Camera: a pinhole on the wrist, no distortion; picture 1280 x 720 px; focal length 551.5 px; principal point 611.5 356.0 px. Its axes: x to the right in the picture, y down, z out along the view. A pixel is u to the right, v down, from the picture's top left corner.
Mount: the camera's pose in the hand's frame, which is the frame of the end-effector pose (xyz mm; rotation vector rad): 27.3 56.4 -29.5 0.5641 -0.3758 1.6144
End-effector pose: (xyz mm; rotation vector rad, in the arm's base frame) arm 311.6 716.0 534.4 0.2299 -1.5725 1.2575
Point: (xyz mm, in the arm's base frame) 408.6 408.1 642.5
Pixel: 409 629
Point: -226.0 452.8 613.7
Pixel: 1205 194
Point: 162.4 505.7 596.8
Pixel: 801 433
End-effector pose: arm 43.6 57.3 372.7 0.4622 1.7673 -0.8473
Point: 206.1 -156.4 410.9
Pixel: 771 626
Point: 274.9 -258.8 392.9
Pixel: 804 564
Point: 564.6 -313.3 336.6
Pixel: 1086 571
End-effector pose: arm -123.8 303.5 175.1 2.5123 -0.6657 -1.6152
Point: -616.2 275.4 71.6
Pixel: 1186 560
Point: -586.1 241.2 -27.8
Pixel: 1133 392
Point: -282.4 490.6 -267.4
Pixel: 565 205
